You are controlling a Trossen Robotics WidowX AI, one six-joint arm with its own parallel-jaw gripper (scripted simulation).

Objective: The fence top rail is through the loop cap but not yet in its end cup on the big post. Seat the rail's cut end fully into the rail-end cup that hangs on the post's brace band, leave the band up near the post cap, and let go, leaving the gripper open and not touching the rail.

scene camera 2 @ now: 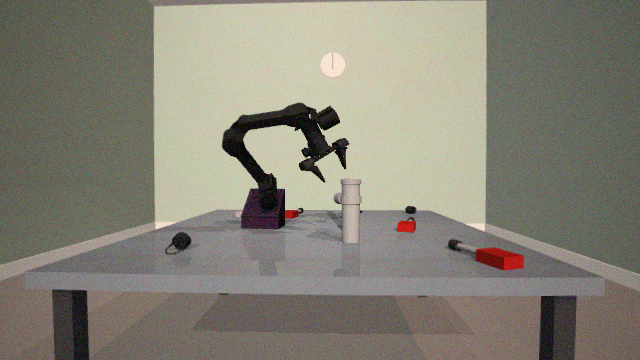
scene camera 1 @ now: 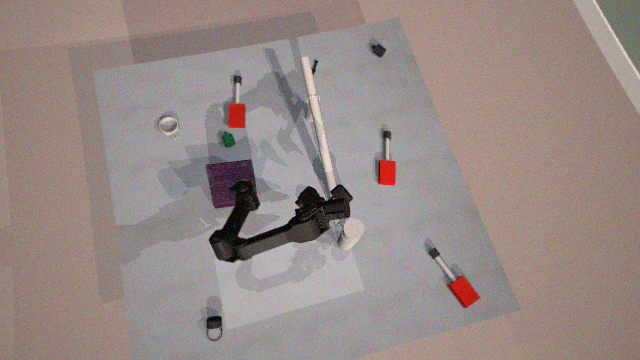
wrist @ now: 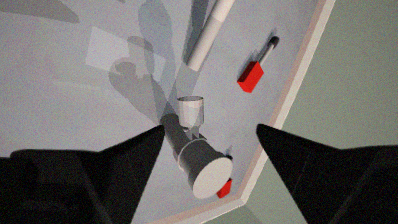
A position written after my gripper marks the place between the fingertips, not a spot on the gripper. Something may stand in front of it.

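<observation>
My gripper (scene camera 2: 335, 175) (wrist: 210, 128) stands open, and it holds nothing. A white top rail (scene camera 1: 305, 61) is here as well.
</observation>
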